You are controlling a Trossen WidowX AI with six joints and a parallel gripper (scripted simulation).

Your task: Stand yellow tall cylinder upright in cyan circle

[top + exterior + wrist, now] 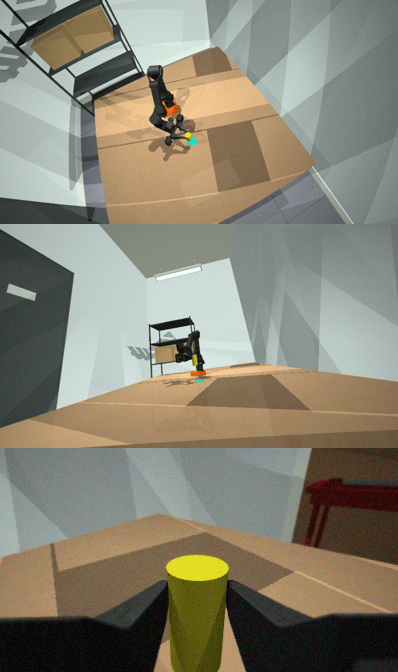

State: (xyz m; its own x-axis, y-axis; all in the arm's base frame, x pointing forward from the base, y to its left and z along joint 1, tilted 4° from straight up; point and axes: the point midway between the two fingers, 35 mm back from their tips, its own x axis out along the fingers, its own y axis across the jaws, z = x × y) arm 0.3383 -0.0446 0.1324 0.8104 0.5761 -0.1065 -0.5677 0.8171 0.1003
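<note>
The cyan circle lies 160 mm below my gripper tip, 30 mm behind it and 10 mm to the left of it. The rest, counted from my gripper tip: yellow tall cylinder 20 mm below.
</note>
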